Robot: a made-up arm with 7 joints. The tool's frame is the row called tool.
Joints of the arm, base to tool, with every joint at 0 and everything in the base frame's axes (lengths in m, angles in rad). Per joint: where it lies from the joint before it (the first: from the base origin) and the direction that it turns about. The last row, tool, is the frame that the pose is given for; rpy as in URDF.
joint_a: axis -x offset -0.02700 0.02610 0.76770
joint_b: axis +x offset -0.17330 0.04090 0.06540
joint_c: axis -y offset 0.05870 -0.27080 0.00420
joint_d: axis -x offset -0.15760 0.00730 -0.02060
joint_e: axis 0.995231 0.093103 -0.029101 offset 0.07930 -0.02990 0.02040
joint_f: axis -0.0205 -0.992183 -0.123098 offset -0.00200 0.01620 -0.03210
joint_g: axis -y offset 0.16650 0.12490 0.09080
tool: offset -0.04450 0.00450 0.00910 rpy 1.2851 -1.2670 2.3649
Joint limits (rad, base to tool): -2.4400..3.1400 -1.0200..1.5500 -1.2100..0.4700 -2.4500..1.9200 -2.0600..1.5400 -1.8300..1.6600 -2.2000..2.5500
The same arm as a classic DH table. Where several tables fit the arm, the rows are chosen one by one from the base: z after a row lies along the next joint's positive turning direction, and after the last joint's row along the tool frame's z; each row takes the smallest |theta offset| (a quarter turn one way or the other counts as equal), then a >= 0, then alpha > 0; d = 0 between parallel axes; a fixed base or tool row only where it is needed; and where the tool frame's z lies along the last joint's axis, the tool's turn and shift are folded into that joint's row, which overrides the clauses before.
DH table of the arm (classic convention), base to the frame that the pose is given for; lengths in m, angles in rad. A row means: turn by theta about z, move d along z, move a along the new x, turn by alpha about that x. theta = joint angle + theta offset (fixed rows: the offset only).
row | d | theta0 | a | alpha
base (fixed) | 0.7677 | 1.5708 | 0.0261 | -1.5708
joint_a | 0 | -1.0119 | 0.0771 | 3.1416
joint_b | -0.1416 | 0.5589 | 0.0042 | -1.5708
joint_c | 0.2635 | 0 | -0.0206 | -1.5708
joint_d | -0.275 | 0.3029 | 0.0106 | -3.0439
joint_e | -0.3558 | 0.429 | -0.0339 | -1.6802
joint_f | -0.9491 | 1.4476 | -0.1493 | 0.1251
joint_g | 0.7754 | -1.3085 | 0.0134 | 2.0896
tool (fixed) | -0.05 | -0.2439 | 0 | 0
Joint limits (rad, base to tool): -2.44..3.14 -1.02..1.55 -1.21..0.47 -2.45..1.92 -2.06..1.54 -1.83..1.66 -2.2..2.55

